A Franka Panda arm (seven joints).
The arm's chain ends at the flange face. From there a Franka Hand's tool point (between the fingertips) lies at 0.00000 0.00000 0.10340 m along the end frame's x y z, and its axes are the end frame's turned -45 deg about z.
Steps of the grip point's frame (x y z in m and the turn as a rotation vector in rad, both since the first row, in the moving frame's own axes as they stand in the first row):
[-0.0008 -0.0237 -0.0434 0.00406 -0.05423 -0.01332]
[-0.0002 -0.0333 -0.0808 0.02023 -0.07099 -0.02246]
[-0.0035 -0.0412 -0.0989 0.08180 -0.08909 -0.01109]
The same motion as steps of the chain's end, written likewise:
[-0.0131 -0.0199 -0.0432 -0.03548 -0.04122 -0.01332]
[-0.0171 -0.0272 -0.0805 -0.03589 -0.06450 -0.02246]
[-0.0191 -0.0273 -0.0981 -0.00515 -0.12084 -0.01109]

